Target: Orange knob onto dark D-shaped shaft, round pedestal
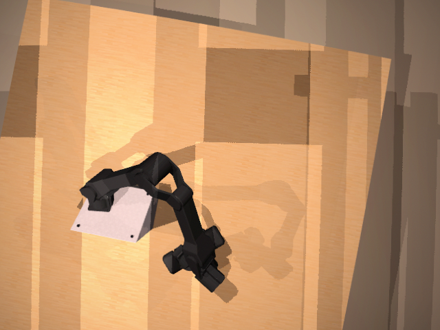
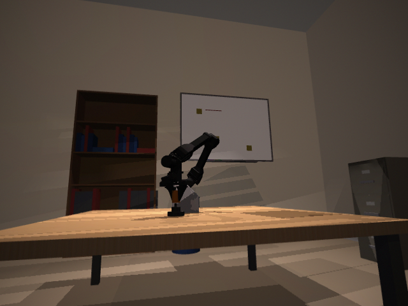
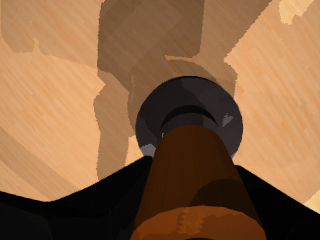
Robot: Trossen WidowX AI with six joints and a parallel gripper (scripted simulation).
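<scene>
Right now the orange knob is 20 mm above my gripper tip. From my gripper tip the other things lie so: dark round pedestal 40 mm below.
</scene>
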